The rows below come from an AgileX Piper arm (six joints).
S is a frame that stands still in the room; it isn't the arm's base.
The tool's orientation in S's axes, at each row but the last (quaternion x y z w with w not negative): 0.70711 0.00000 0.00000 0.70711; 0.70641 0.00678 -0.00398 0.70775; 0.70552 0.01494 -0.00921 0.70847; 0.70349 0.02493 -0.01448 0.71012; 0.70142 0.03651 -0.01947 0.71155; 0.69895 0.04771 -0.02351 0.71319; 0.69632 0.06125 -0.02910 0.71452; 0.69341 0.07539 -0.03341 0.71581
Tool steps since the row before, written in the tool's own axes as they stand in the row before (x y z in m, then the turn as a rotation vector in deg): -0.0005 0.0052 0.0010 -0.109 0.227 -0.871; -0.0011 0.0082 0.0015 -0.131 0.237 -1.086; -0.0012 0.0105 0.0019 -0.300 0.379 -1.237; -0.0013 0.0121 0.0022 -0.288 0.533 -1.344; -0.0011 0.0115 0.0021 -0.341 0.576 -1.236; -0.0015 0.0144 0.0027 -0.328 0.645 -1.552; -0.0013 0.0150 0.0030 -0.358 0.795 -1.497; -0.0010 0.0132 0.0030 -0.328 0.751 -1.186
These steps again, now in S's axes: -0.0005 -0.0010 0.0052 -0.109 0.871 0.227; -0.0010 -0.0015 0.0082 -0.132 1.086 0.237; -0.0008 -0.0019 0.0105 -0.297 1.236 0.384; -0.0006 -0.0021 0.0122 -0.278 1.345 0.536; -0.0001 -0.0019 0.0116 -0.325 1.236 0.585; 0.0000 -0.0024 0.0145 -0.316 1.554 0.646; 0.0008 -0.0026 0.0151 -0.324 1.502 0.800; 0.0012 -0.0026 0.0133 -0.282 1.192 0.760
